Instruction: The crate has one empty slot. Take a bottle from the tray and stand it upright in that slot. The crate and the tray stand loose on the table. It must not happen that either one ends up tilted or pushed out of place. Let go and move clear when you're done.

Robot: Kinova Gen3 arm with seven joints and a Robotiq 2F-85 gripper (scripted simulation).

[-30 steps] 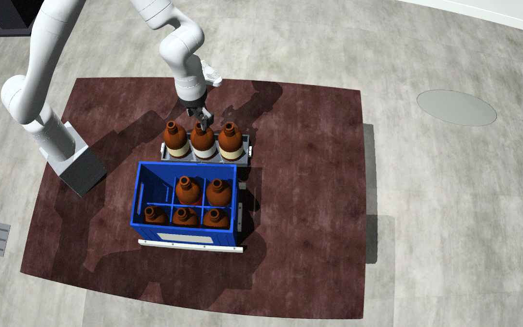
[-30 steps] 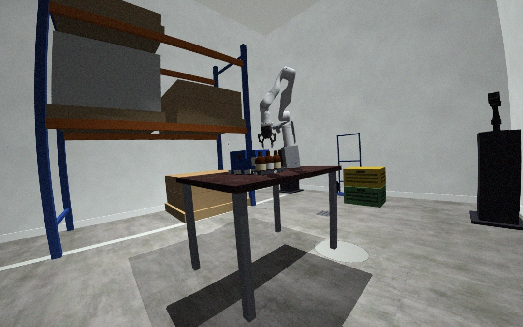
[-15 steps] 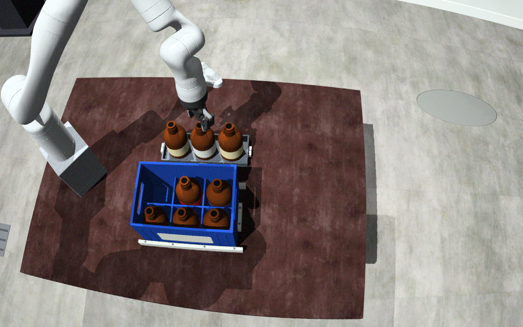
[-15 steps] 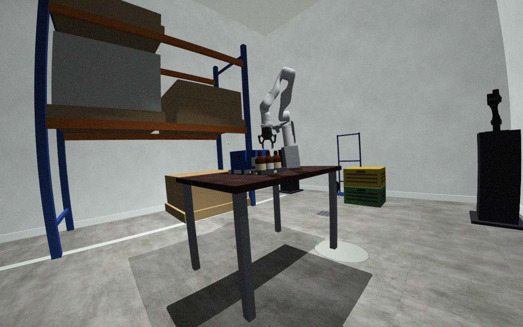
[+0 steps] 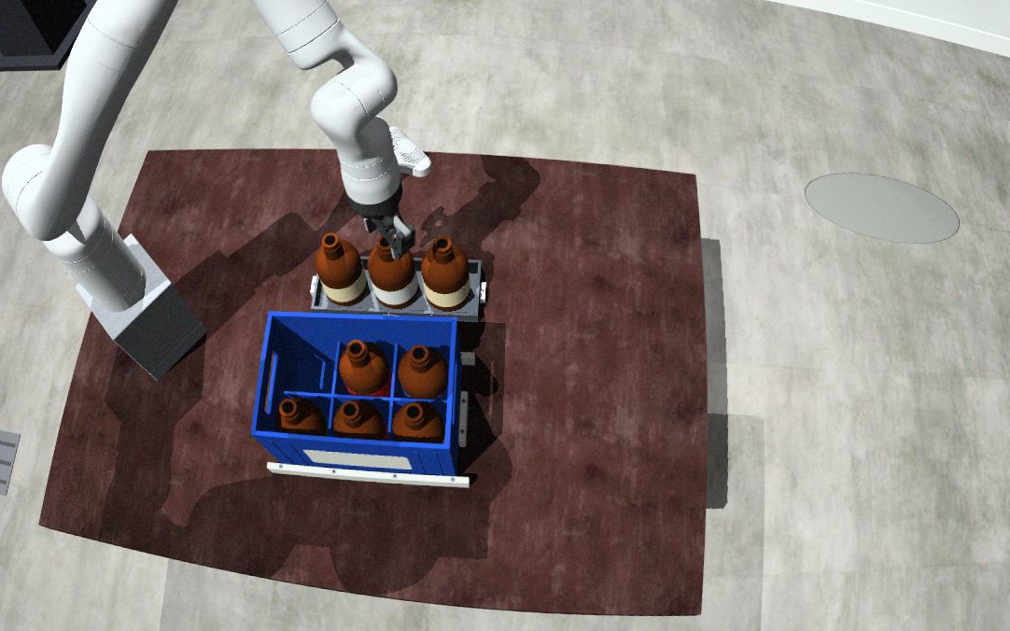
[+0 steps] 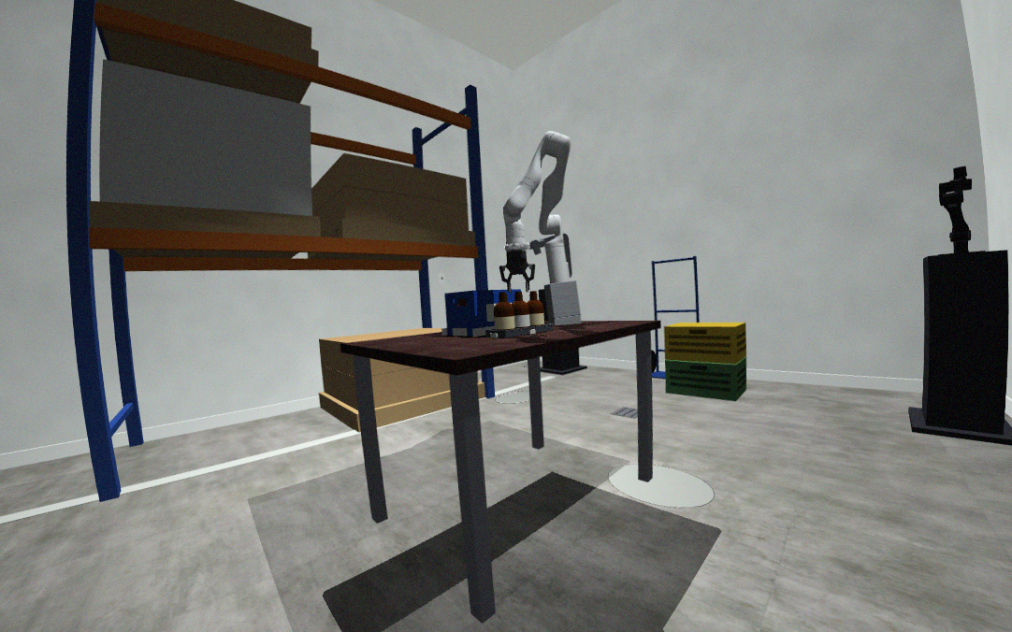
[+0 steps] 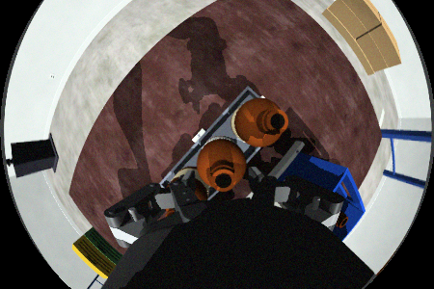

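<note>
My hand is 90 mm above the brown bottle. From my hand the other things lie so: grey tray 160 mm below; then crate 220 mm to the right, 90 mm below.
</note>
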